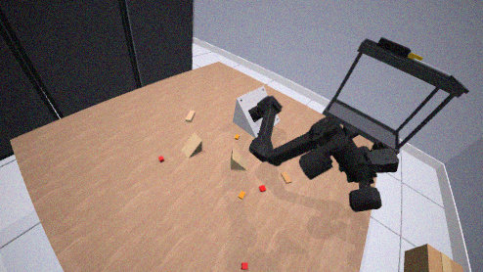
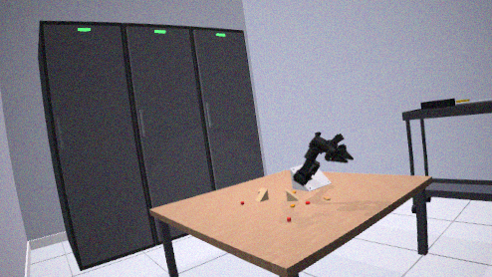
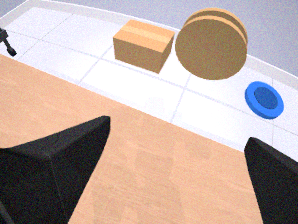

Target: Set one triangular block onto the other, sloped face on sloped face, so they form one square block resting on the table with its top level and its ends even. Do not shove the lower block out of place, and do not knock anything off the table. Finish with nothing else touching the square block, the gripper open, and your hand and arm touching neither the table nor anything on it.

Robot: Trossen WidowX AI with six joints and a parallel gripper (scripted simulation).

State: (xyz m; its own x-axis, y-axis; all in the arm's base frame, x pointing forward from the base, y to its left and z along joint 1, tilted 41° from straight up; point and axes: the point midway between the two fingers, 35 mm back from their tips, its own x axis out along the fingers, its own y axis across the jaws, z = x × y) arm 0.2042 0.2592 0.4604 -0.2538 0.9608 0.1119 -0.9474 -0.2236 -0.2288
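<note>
Right now the pale wooden triangular block is 120 mm ahead of my gripper tip, 580 mm to the right of it and 220 mm below it. Also, from my gripper tip: tan piece: 50 mm behind, 230 mm to the right, 230 mm below.
</note>
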